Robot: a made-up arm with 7 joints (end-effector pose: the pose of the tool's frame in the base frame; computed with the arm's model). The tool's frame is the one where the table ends.
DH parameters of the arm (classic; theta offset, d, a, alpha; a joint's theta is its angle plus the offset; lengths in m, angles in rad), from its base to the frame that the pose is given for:
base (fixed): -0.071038 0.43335 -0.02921 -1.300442
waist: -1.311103 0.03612 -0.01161 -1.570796
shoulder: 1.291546 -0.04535 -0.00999 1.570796
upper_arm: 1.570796 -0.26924 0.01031 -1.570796
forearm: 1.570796 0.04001 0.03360 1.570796
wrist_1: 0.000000 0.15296 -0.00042 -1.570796
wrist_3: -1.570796 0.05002 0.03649 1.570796
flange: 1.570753 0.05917 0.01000 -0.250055
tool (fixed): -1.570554 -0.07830 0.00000 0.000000
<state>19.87 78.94 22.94 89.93 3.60 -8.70 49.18</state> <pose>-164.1 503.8 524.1 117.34 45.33 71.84</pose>
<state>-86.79 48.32 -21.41 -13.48 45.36 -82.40 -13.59</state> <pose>185.0 85.6 531.4 -96.22 110.50 64.12</pose>
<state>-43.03 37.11 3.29 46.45 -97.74 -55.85 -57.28</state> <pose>228.3 351.4 175.2 -19.98 -79.44 3.63</pose>
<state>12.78 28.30 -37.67 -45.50 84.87 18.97 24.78</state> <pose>11.5 92.5 301.0 78.77 -52.37 -4.43</pose>
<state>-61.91 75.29 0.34 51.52 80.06 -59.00 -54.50</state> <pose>217.0 392.1 472.8 112.21 55.26 -65.85</pose>
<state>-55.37 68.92 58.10 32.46 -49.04 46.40 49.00</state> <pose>98.4 495.4 390.1 -34.86 -17.77 77.99</pose>
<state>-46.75 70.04 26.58 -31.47 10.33 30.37 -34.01</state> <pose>73.6 296.8 580.7 76.17 -41.96 1.16</pose>
